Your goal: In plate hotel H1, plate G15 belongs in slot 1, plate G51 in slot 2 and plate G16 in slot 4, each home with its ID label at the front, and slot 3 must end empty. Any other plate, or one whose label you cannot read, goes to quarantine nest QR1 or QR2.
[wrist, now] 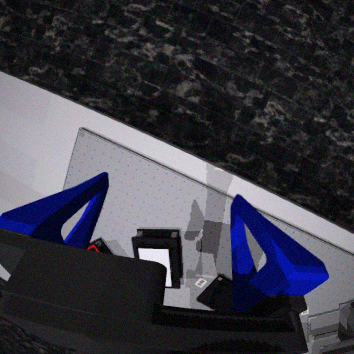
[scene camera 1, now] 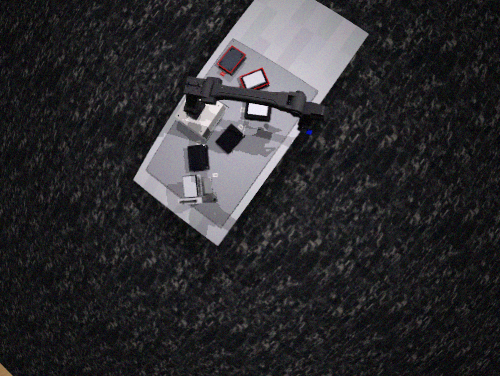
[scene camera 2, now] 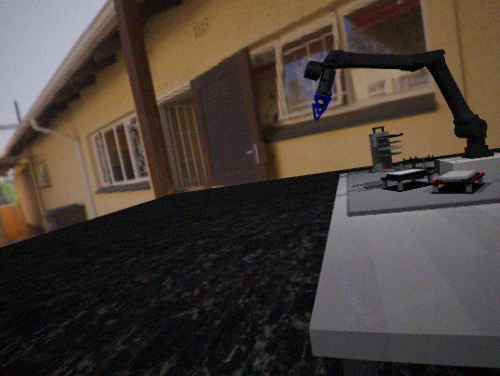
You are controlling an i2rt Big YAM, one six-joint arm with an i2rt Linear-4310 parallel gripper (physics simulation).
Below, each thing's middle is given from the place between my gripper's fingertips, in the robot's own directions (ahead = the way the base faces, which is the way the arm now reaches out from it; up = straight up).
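There is the black plate (wrist: 219, 297), and my gripper is a long way to the left of it, well above it and far past it.
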